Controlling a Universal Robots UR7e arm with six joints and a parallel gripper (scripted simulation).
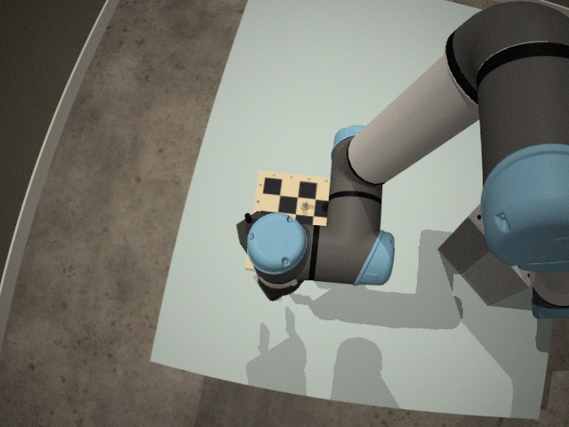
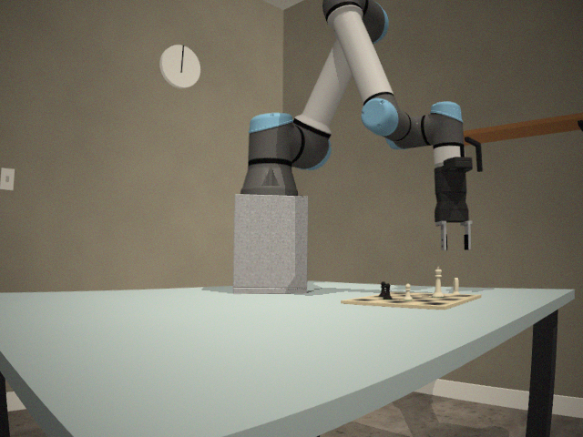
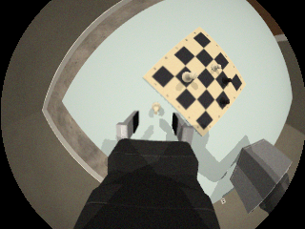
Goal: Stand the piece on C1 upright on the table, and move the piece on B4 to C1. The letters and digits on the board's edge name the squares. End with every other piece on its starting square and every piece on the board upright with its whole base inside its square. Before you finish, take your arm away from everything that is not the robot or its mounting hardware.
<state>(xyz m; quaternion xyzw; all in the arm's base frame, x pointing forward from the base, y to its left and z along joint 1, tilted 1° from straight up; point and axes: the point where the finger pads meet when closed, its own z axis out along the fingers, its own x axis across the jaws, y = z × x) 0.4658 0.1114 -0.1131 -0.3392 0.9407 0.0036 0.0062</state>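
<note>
Now: the white pawn 40 mm behind my hand, 180 mm to the right of it and 100 mm below it. Also, from my hand: white king: 100 mm to the right, 80 mm below; chessboard: 40 mm behind, 140 mm to the right, 120 mm below.
</note>
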